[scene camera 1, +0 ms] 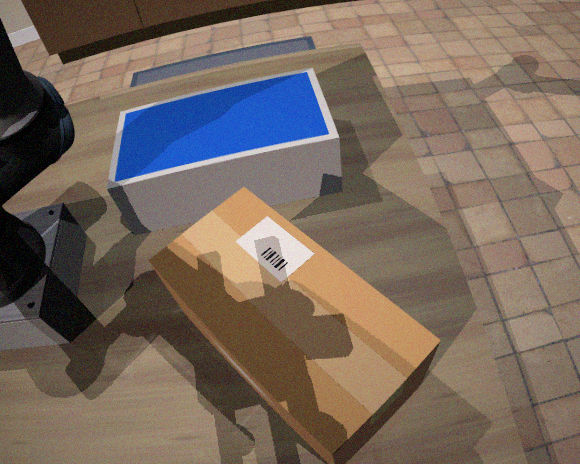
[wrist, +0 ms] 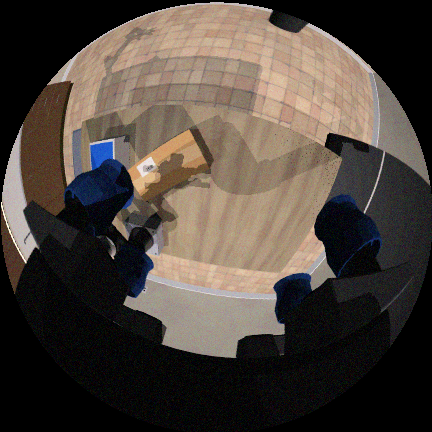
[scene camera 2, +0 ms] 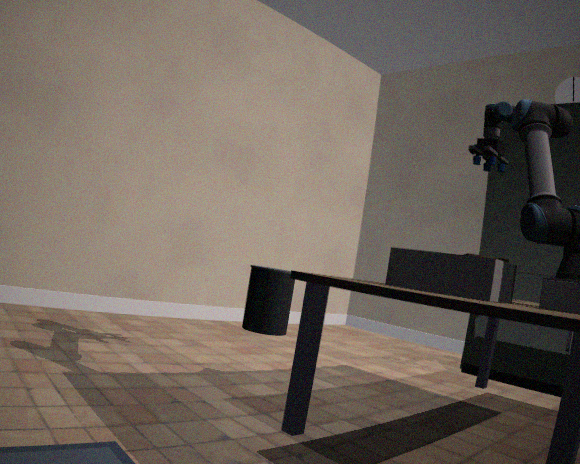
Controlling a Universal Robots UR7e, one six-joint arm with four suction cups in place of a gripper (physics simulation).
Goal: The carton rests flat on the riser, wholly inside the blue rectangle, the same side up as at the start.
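Places are measured from the arm's base along level axes (x ahead, y left, z up), in metres.
Pixels of known places: end effector, tool point: (wrist: pixel 217 248) (scene camera 2: pixel 488 167); arm's base, origin of the base link: (scene camera 1: pixel 6 266) (wrist: pixel 141 237) (scene camera 2: pixel 578 282).
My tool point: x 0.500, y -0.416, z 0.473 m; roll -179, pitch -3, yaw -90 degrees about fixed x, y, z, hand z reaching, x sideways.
Note:
For each thing: its top centre in the pictures, then the offset to it from my tool point. Level surfaces: height alone.
- brown carton, middle of its top: (scene camera 1: pixel 279 299) (wrist: pixel 161 168) (scene camera 2: pixel 480 257) 0.084 m back, 0.220 m left, 0.418 m down
- grey riser, middle of its top: (scene camera 1: pixel 215 120) (scene camera 2: pixel 454 256) (wrist: pixel 102 175) 0.121 m back, 0.581 m left, 0.446 m down
- blue rectangle, middle of its top: (scene camera 1: pixel 215 120) (wrist: pixel 102 175) 0.121 m back, 0.581 m left, 0.446 m down
- table, its level: 0.566 m down
The brown carton (scene camera 1: pixel 295 320) (wrist: pixel 175 152) lies flat on the table, at an angle beside the riser, with a white barcode label facing up. The grey riser (scene camera 1: pixel 240 172) (scene camera 2: pixel 440 267) (wrist: pixel 122 149) stands on the table apart from it. The blue rectangle (scene camera 1: pixel 225 125) (wrist: pixel 102 151) covers most of the riser's top, inside a pale rim, and nothing rests on it. My gripper (scene camera 2: pixel 489 162) (wrist: pixel 219 247) hangs high above the table, suction cups pointing down, holding nothing. It is clear of the carton and riser. In the wrist view a cup hides part of the riser.
The arm's base (scene camera 1: pixel 60 250) stands on the table (scene camera 1: pixel 400 265) (scene camera 2: pixel 400 291) (wrist: pixel 240 220), close to the carton and riser. A blue-grey panel (scene camera 1: pixel 225 60) (wrist: pixel 77 150) lies beyond the riser. A dark bin (scene camera 2: pixel 267 300) (wrist: pixel 289 21) and a brown cabinet (scene camera 1: pixel 100 20) (wrist: pixel 45 145) stand farther off.

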